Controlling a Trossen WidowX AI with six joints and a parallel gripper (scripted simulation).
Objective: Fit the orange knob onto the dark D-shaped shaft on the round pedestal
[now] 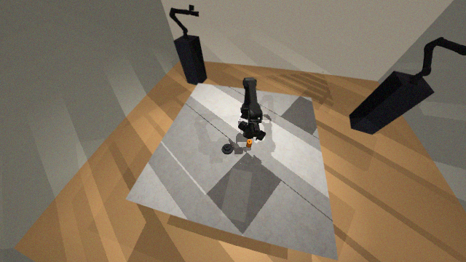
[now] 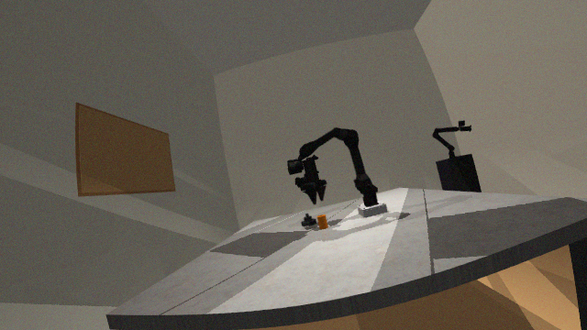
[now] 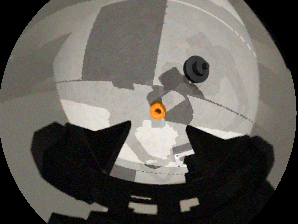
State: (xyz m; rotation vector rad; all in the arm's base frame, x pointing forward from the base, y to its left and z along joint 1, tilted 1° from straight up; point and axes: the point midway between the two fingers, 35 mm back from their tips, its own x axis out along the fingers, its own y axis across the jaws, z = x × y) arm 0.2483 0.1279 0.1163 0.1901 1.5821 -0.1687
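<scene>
Right now the orange knob is 90 mm below my gripper tip. The rest, counted from my gripper tip: dark round pedestal (100 mm ahead, 140 mm to the right, 90 mm below).
</scene>
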